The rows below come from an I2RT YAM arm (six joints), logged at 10 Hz.
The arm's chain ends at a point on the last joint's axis. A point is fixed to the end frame.
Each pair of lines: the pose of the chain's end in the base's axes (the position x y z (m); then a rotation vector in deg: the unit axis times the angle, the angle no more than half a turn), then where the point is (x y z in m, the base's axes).
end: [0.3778 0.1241 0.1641 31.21 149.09 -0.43]
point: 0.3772 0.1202 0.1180
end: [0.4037 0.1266 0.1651 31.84 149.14 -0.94]
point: 0.4029 0.1225 0.1190
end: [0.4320 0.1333 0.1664 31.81 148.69 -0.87]
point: 0.4316 0.1292 0.1203
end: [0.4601 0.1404 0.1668 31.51 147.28 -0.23]
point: 0.4609 0.1364 0.1207
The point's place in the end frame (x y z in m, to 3 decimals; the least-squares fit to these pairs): 0.020 -0.008 0.041
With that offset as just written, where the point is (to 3 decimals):
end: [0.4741 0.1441 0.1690 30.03 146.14 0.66]
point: 0.476 0.140 0.123
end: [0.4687 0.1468 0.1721 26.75 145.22 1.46]
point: 0.472 0.143 0.126
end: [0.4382 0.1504 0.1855 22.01 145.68 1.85]
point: 0.442 0.146 0.140
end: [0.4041 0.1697 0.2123 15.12 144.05 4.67]
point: 0.410 0.166 0.167
